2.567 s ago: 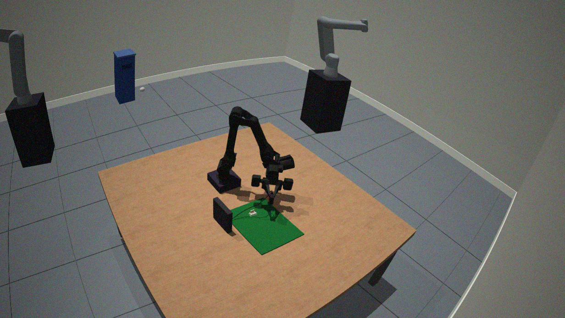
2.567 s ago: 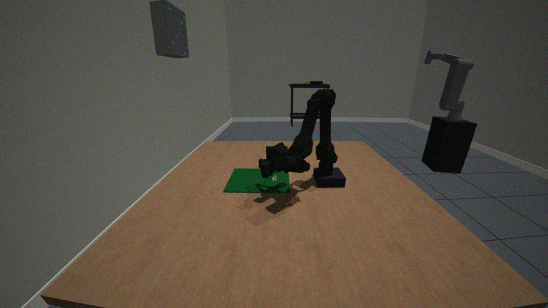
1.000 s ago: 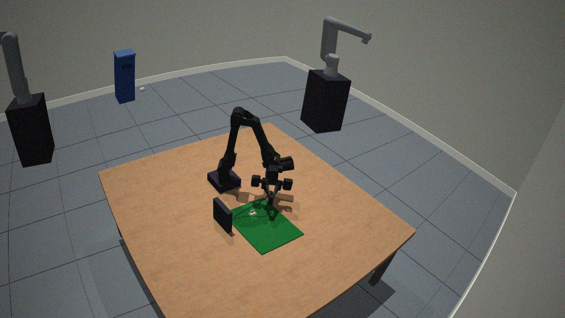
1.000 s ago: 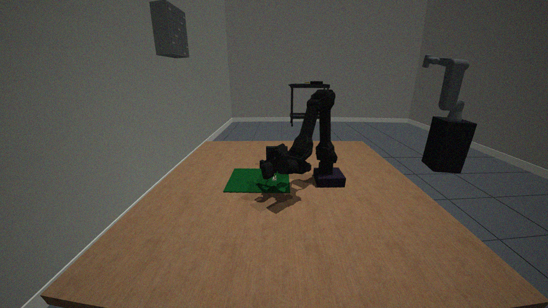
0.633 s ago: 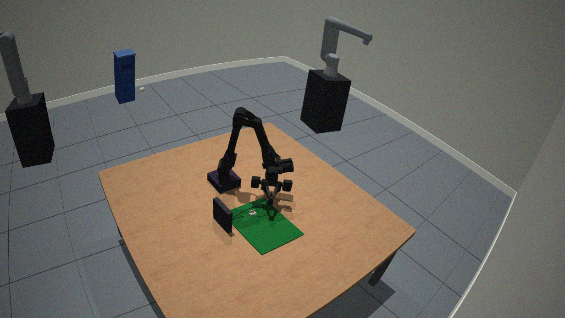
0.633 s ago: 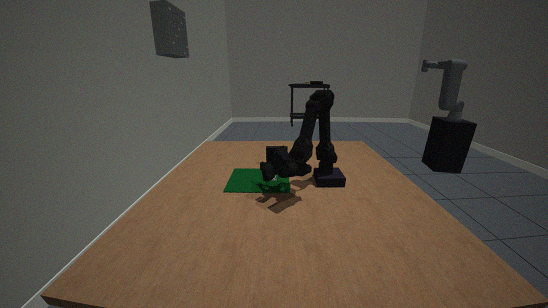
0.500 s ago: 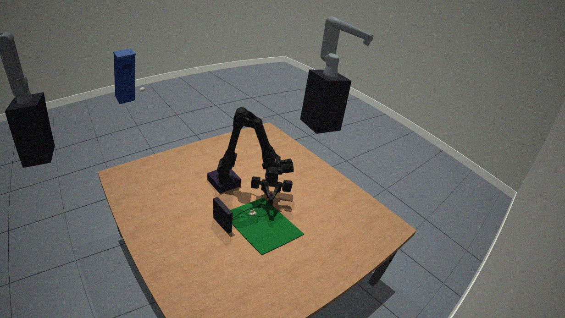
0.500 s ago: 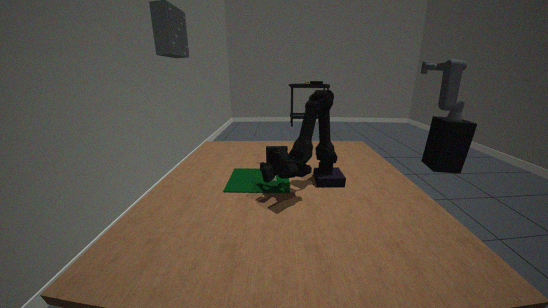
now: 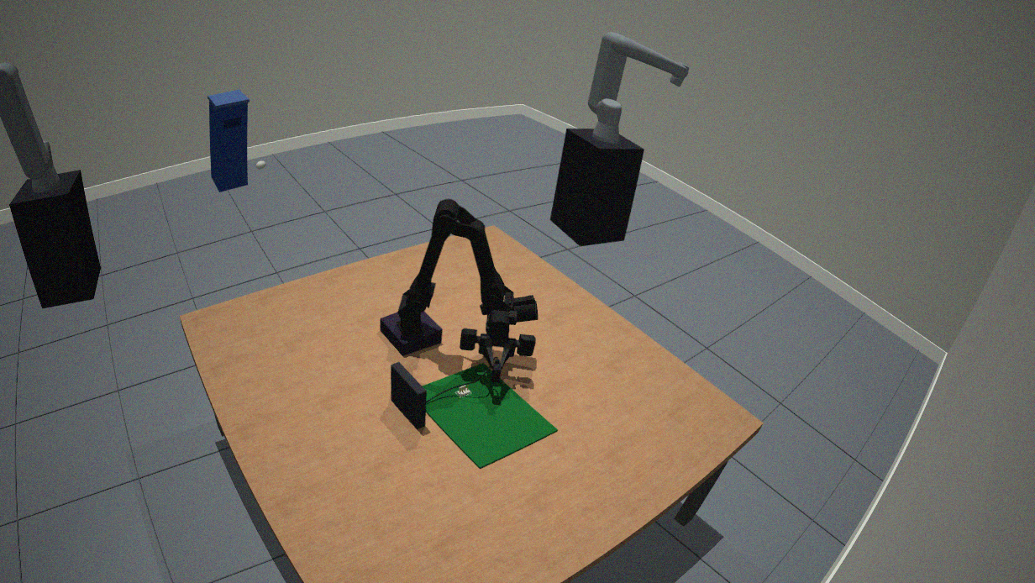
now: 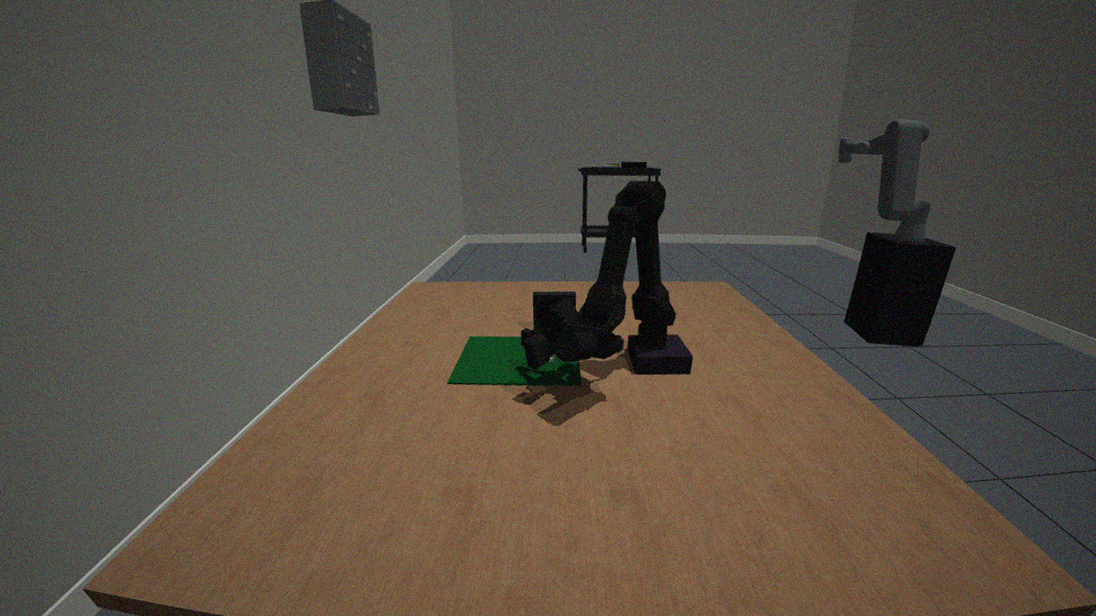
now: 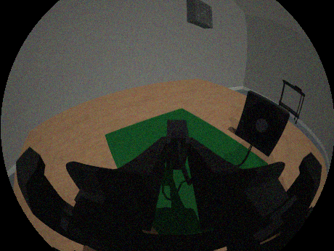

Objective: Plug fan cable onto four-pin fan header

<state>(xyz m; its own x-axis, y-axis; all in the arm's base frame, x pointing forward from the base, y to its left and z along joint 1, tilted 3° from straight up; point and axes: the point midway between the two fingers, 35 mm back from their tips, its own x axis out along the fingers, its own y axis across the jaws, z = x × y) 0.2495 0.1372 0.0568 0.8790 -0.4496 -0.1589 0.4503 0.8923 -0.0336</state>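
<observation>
Now: gripper tip 100 mm above the white four-pin header, 70 mm to the left of it and 30 mm past it. Round my gripper tip: green board (110 mm below, 60 mm to the right, 50 mm ahead); black square fan (230 mm to the right, 40 mm below, 10 mm behind); dark plug (10 mm below).
</observation>
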